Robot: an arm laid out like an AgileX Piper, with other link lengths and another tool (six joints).
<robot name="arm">
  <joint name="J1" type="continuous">
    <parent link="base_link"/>
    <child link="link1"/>
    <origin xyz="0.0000 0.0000 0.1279" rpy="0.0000 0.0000 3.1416"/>
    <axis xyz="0 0 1"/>
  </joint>
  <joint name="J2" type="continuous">
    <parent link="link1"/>
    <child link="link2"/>
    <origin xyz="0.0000 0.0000 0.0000" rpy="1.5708 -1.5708 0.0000"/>
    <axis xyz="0 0 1"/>
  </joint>
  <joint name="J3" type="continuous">
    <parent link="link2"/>
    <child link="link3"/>
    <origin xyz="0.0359 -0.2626 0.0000" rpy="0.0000 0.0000 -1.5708"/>
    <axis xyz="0 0 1"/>
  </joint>
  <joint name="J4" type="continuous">
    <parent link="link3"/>
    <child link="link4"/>
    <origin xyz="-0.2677 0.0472 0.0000" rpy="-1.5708 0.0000 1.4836"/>
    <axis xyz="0 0 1"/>
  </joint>
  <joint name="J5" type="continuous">
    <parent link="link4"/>
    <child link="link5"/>
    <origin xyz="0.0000 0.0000 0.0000" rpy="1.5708 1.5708 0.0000"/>
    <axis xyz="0 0 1"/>
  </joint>
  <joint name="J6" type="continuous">
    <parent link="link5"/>
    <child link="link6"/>
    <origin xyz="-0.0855 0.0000 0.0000" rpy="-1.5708 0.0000 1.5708"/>
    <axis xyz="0 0 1"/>
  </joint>
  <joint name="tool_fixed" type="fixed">
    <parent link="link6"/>
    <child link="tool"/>
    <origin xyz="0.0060 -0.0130 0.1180" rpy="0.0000 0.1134 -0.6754"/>
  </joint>
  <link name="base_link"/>
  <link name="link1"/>
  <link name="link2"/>
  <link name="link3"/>
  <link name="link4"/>
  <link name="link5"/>
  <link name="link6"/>
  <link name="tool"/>
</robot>
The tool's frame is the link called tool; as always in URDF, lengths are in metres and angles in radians. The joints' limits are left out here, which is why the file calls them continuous.
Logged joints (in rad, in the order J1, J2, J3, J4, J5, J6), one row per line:
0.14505, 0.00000, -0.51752, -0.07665, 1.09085, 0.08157
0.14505, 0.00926, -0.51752, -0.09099, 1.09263, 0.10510
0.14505, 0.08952, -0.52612, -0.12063, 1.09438, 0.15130
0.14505, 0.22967, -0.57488, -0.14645, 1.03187, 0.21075
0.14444, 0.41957, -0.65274, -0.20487, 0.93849, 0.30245
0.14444, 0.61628, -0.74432, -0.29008, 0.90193, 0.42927
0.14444, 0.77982, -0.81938, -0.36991, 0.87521, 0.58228
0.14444, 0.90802, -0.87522, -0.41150, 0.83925, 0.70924
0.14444, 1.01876, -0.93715, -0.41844, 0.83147, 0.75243
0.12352, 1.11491, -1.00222, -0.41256, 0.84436, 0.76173
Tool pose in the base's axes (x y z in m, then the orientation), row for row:
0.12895, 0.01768, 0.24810, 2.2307, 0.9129, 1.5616
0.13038, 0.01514, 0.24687, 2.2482, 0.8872, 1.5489
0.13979, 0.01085, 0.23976, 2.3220, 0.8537, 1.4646
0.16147, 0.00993, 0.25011, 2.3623, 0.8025, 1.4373
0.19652, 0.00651, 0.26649, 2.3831, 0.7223, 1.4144
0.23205, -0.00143, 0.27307, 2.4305, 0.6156, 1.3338
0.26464, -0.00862, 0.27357, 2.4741, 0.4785, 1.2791
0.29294, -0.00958, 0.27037, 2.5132, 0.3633, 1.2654
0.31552, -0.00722, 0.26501, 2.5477, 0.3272, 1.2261
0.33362, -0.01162, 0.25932, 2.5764, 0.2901, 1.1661
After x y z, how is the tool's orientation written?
As a rotation vector, in radians.
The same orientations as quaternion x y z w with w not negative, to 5 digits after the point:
0.76967, 0.31498, 0.53881, 0.13442
0.77599, 0.30623, 0.53462, 0.13506
0.80049, 0.29431, 0.50491, 0.13291
0.81340, 0.27632, 0.49490, 0.13078
0.82413, 0.24979, 0.48913, 0.13844
0.84611, 0.21430, 0.46432, 0.15025
0.86460, 0.16722, 0.44700, 0.15715
0.87558, 0.12657, 0.44085, 0.15164
0.88536, 0.11371, 0.42609, 0.14713
0.89618, 0.10091, 0.40562, 0.14882

